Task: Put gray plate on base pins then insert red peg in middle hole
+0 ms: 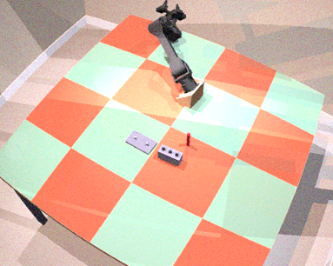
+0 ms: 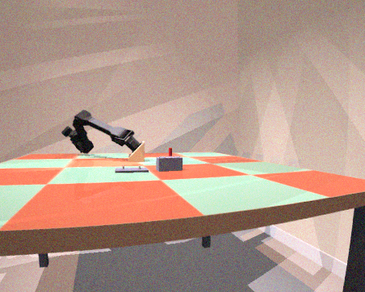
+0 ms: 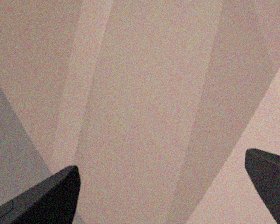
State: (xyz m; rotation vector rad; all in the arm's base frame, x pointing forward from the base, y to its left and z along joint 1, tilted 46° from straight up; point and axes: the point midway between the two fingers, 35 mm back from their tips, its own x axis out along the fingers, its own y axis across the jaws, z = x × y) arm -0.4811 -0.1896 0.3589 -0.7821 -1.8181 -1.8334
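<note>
The gray plate is 860 mm ahead of my gripper tip, 490 mm to the left of it and 110 mm below it. Round my gripper tip: red peg (760 mm ahead, 520 mm to the left, 100 mm below); then flat base (860 mm ahead, 340 mm to the left, 140 mm below).
</note>
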